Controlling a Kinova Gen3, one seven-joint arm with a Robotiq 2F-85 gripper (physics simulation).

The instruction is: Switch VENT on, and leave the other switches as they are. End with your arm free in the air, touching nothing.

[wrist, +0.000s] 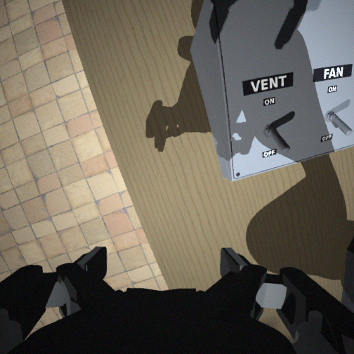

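Observation:
The grey switch box [250, 60] stands at the upper right of the wrist view. Its VENT lever [278, 138] sits between the ON and OFF labels, with its tip pointing down toward OFF. The FAN lever [340, 123] to its right also points down toward OFF. My gripper [163, 260] is open at the bottom of the view, apart from the box, with nothing between its fingers. A shadow lies across the VENT part of the panel. The rest of the box is cut off by the view's edge.
The wooden table top [165, 200] lies under and around the box, with dark arm shadows on it. Its edge runs down the left of the view, and the tiled floor [45, 150] lies beyond. A dark object [350, 272] is partly in view at the lower right edge.

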